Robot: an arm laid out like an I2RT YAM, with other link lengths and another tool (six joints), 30 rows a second.
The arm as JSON. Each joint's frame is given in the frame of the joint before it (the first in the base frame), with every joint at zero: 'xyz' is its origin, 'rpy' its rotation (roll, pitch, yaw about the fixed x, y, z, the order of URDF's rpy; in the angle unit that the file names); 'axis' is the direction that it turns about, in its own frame. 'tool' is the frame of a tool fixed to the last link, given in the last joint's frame.
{
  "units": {
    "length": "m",
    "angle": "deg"
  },
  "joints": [
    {
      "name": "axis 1",
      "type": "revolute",
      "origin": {
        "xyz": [
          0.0,
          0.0,
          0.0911
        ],
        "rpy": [
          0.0,
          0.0,
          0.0
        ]
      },
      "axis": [
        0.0,
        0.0,
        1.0
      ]
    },
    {
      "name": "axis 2",
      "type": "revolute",
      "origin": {
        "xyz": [
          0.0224,
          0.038,
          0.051
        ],
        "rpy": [
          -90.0,
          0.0,
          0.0
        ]
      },
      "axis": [
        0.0,
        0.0,
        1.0
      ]
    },
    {
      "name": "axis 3",
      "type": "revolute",
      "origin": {
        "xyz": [
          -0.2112,
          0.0,
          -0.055
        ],
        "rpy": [
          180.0,
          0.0,
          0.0
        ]
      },
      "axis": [
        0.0,
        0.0,
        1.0
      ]
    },
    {
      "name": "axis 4",
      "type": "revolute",
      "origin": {
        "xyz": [
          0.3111,
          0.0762,
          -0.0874
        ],
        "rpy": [
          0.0,
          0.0,
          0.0
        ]
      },
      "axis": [
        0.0,
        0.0,
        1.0
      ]
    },
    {
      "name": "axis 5",
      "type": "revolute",
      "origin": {
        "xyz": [
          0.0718,
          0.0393,
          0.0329
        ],
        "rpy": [
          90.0,
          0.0,
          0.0
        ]
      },
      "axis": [
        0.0,
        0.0,
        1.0
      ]
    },
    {
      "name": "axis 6",
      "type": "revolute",
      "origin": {
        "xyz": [
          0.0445,
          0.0,
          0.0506
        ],
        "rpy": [
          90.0,
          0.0,
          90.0
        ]
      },
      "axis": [
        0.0,
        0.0,
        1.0
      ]
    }
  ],
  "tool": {
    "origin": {
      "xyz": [
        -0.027,
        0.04,
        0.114
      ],
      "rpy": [
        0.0,
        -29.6,
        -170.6
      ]
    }
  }
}
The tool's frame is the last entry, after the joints.
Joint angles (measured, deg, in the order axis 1, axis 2, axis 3, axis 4, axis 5, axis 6), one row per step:
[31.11, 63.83, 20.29, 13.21, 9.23, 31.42]
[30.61, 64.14, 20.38, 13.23, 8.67, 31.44]
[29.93, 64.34, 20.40, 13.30, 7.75, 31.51]
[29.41, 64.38, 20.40, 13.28, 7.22, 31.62]
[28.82, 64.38, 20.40, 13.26, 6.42, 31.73]
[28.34, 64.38, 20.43, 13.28, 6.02, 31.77]
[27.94, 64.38, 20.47, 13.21, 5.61, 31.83]
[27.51, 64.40, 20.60, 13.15, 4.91, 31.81]
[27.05, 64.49, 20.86, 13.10, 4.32, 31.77]
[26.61, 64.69, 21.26, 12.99, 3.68, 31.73]
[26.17, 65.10, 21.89, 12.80, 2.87, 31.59]
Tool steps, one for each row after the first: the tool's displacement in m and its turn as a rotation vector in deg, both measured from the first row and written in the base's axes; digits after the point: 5 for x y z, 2 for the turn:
[0.00115, -0.00145, -0.00111, 0.16, 0.32, -0.03]
[0.00245, -0.00305, -0.00181, 0.56, 0.68, 0.05]
[0.00370, -0.00467, -0.00195, 0.86, 0.90, -0.07]
[0.00484, -0.00603, -0.00177, 1.29, 1.15, -0.03]
[0.00640, -0.00763, -0.00134, 1.53, 1.21, -0.18]
[0.00744, -0.00885, -0.00111, 1.75, 1.35, -0.26]
[0.00851, -0.00939, -0.00021, 2.07, 1.47, -0.07]
[0.01039, -0.01013, 0.00128, 2.36, 1.49, 0.00]
[0.01243, -0.01049, 0.00302, 2.65, 1.55, 0.13]
[0.01470, -0.01028, 0.00498, 2.92, 1.66, 0.46]

